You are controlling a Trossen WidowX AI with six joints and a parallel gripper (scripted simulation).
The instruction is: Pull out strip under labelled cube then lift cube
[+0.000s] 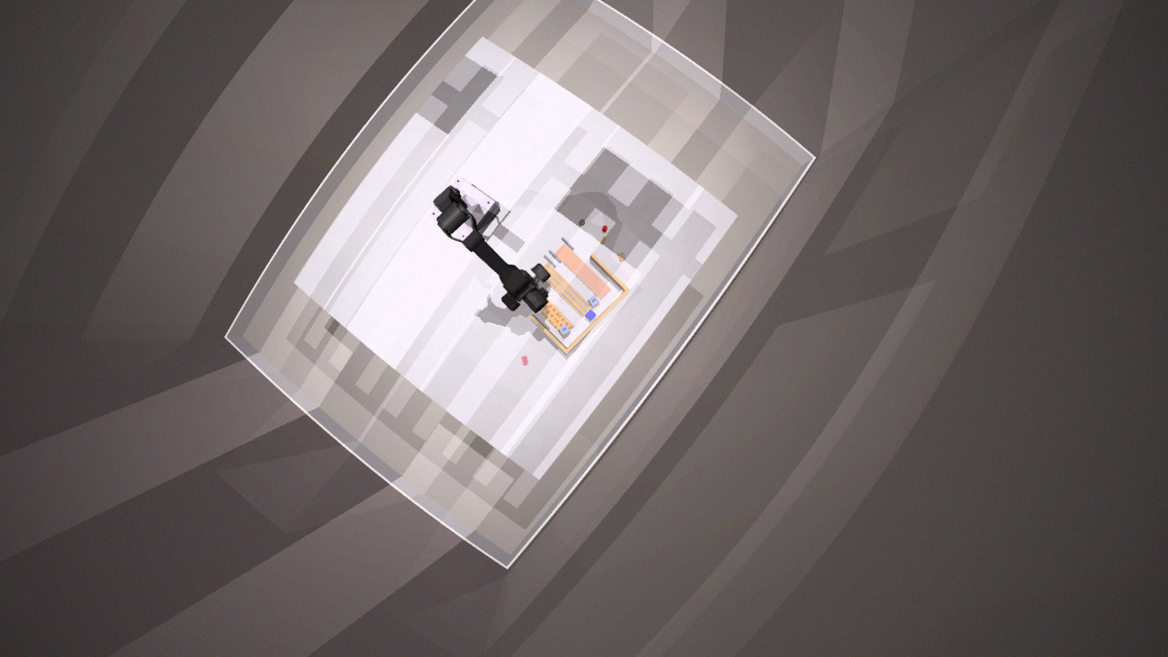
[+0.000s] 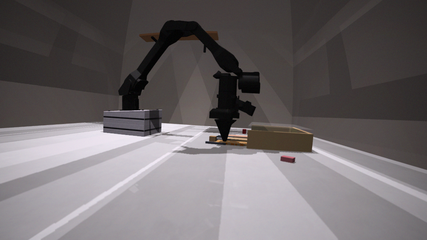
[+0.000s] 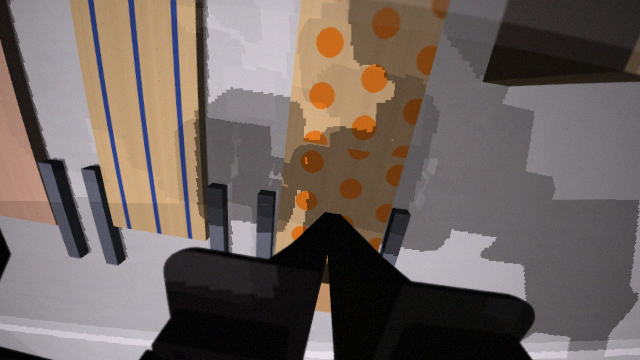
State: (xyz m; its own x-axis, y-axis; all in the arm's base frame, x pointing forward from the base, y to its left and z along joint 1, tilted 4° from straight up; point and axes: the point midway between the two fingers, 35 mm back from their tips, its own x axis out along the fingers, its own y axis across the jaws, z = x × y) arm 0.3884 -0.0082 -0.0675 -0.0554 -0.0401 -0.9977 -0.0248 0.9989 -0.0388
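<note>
The tan block is 4 cm behind my gripper tip and 1 cm to the right of it. Round my gripper tip: red cylinder (2 cm ahead, 36 cm to the left, 1 cm above).
</note>
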